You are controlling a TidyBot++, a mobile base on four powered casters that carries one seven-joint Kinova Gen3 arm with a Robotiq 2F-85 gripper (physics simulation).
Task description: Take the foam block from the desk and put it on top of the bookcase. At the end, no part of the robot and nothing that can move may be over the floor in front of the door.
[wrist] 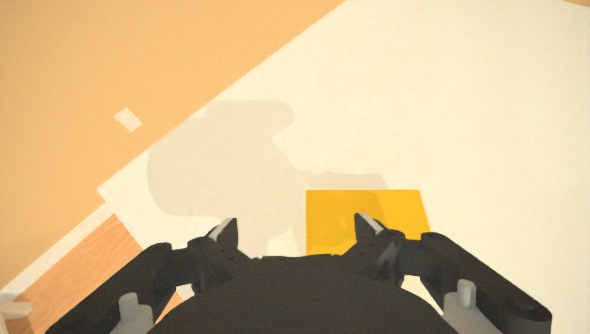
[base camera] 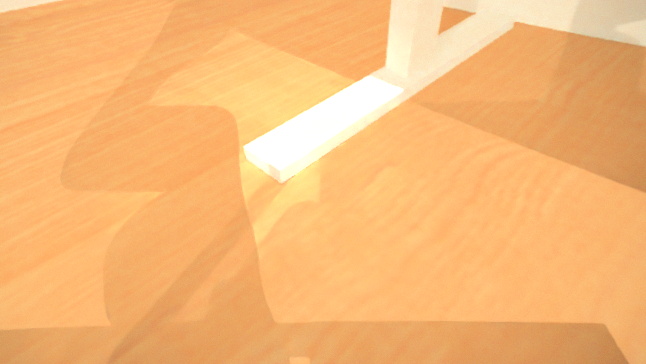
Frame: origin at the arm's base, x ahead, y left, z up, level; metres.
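Seen in the pictures: gripper, fingertip midpoint: (wrist: 296,227).
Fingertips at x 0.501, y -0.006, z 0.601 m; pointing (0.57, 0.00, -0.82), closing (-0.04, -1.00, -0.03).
Observation:
A point is followed by its place in that frame.
The foam block (wrist: 330,215) @[x 0.509, y -0.032, z 0.598 m] is the yellow block with a flat top, lying on the white desk top (wrist: 425,100) @[x 0.661, y -0.187, z 0.553 m] in the wrist view. Its near part is hidden behind my gripper. My gripper (wrist: 296,227) @[x 0.501, y -0.006, z 0.600 m] is open, with nothing between its fingers. The right finger in the picture overlaps the block, while the left finger is to the left of it, over the desk top. How high the fingertips are above the block I cannot tell. The bookcase and the door do not show in either view.
In the base camera view a white desk foot (base camera: 325,125) with an upright post (base camera: 407,40) @[x 0.715, y -0.131, z -0.305 m] stands on the wooden floor (base camera: 450,225) @[x 0.397, y -0.143, z -0.397 m]. In the wrist view a tan wall (wrist: 100,50) @[x 1.327, y 0.714, z 0.306 m] with a small white plate (wrist: 128,120) @[x 1.240, y 0.789, z 0.005 m] borders the desk. Shadows fall on desk and floor.

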